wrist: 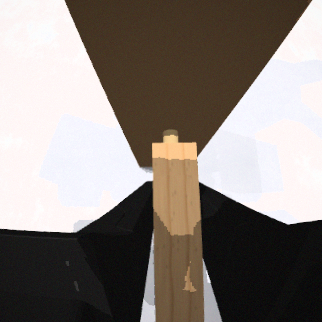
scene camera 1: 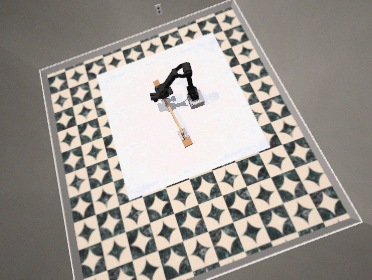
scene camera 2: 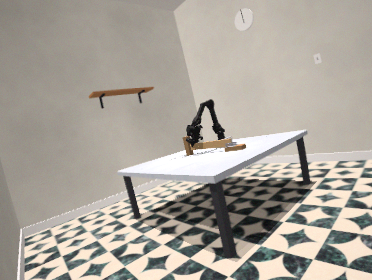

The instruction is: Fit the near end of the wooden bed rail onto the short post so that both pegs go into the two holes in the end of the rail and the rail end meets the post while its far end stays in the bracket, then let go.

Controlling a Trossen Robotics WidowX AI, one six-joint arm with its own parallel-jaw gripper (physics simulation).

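Frame: origin at the arm's base, x ahead, y left, z up, level; centimetres.
Seen in the pictures: gripper, fingertip midpoint: (wrist: 170,187) (scene camera 2: 192,146); arm's base, origin of the base link: (scene camera 1: 194,96) (scene camera 2: 221,138).
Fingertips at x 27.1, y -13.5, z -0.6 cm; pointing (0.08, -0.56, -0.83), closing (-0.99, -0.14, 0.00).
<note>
Pixels of each thing's top centre, then the offset from my fingertips to it. "*": a spot on its surface instead. Level surfaces: height alone.
- wooden rail, middle of its top: (scene camera 2: 208,141) (scene camera 1: 171,111) dy +20.2, dx -2.9, dz +3.0 cm
- short post, surface spot: (wrist: 175,65) * dy -2.8, dx +0.5, dz +5.9 cm
- round peg, surface spot: (wrist: 170,136) * dy -2.4, dx +0.4, dz +1.5 cm
- orange-brown wooden block, middle of its top: (scene camera 2: 234,145) (scene camera 1: 184,137) dy +44.7, dx -6.3, dz -3.8 cm
- white table, its level: dz -7.3 cm
The wooden rail (scene camera 1: 174,116) (scene camera 2: 214,144) (wrist: 176,200) runs between the short post (scene camera 1: 156,82) (scene camera 2: 187,146) (wrist: 175,65) and the bracket (scene camera 1: 183,134). My gripper (scene camera 1: 164,97) (scene camera 2: 194,143) (wrist: 170,187) is shut on the rail close behind its near end, with a black finger on each side. In the wrist view, a short length of one round peg (wrist: 170,136) shows between the rail end and the dark post face, so a small gap is visible there. The second peg and the holes are hidden. The rail's far end appears to be at the bracket; details there are too small to tell.
An orange-brown wooden block (scene camera 1: 187,143) (scene camera 2: 235,148) lies at the bracket end. The arm's base (scene camera 1: 196,100) stands to the right of the rail in scene camera 1. All stand on the white table (scene camera 1: 145,170) (scene camera 2: 170,167). A wall shelf (scene camera 2: 122,93) hangs well away.
</note>
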